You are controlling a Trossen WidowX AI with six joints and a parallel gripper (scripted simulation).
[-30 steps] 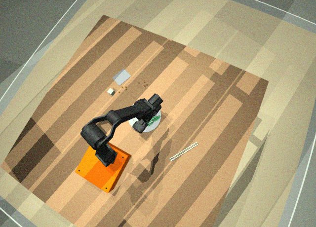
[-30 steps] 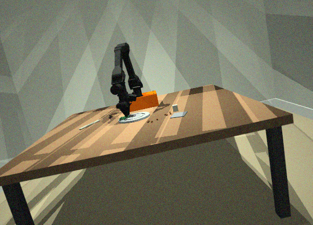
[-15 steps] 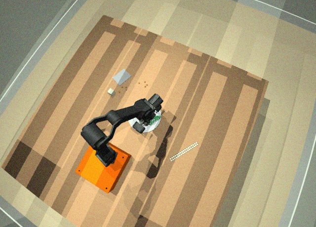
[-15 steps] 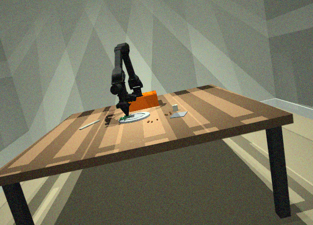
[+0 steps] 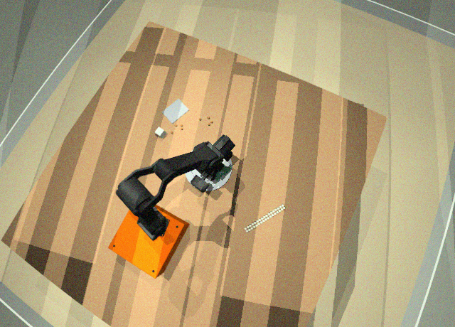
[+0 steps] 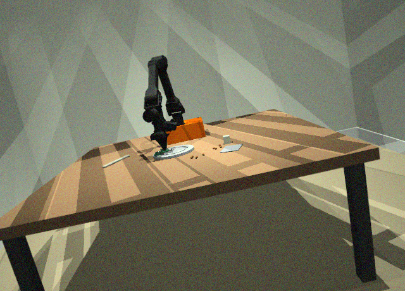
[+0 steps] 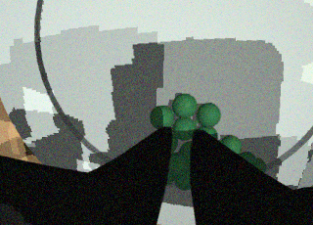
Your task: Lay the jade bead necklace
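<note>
The round bead board lies 40 mm to the left of my gripper tip, 10 mm below it and 10 mm ahead of it. From my gripper tip the other things lie so: grey flat plate 280 mm to the left, 200 mm ahead, 20 mm below; then small white cube 290 mm to the left, 80 mm ahead.
</note>
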